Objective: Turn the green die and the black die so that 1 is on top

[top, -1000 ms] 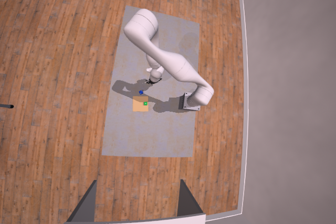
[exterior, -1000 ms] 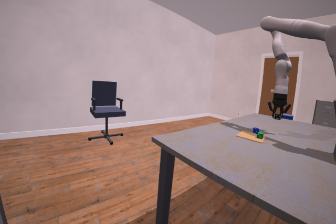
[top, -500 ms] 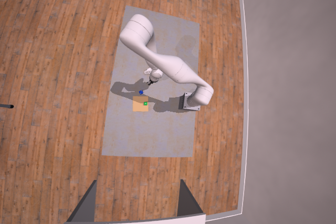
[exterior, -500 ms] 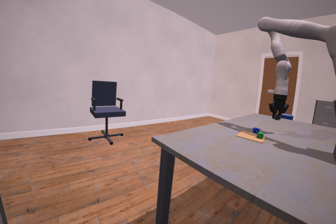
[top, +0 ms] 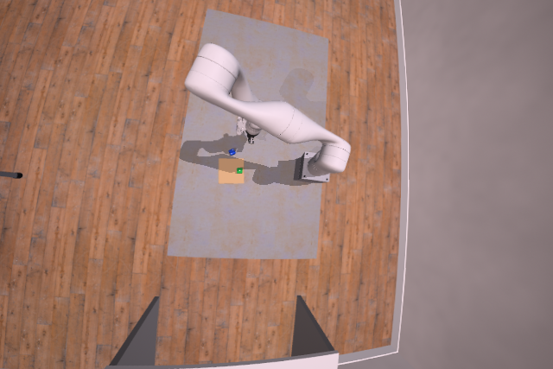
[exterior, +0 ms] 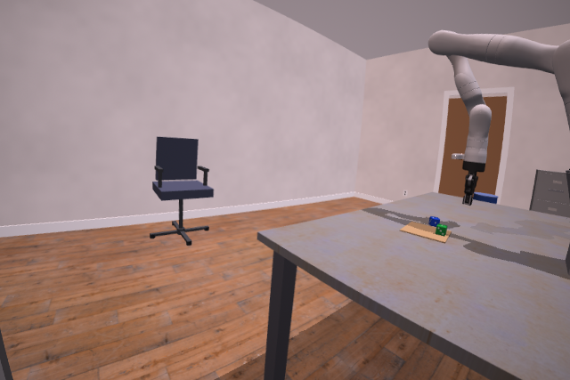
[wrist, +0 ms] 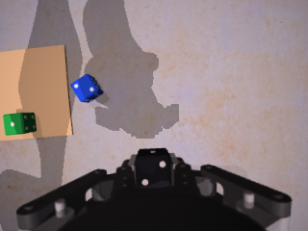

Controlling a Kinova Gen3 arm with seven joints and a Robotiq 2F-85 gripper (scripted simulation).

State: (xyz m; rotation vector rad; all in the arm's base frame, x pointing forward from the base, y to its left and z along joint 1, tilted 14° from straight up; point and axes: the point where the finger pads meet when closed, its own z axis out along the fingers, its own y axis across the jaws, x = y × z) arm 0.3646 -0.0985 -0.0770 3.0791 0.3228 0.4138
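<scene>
Now: the blue die 70 mm ahead of my hand, 110 mm to the left of it and 90 mm below it. From my hand the other things lie so: black die: right at my hand; tan mat: 40 mm ahead, 210 mm to the left, 110 mm below; green die: 200 mm to the left, 90 mm below.
</scene>
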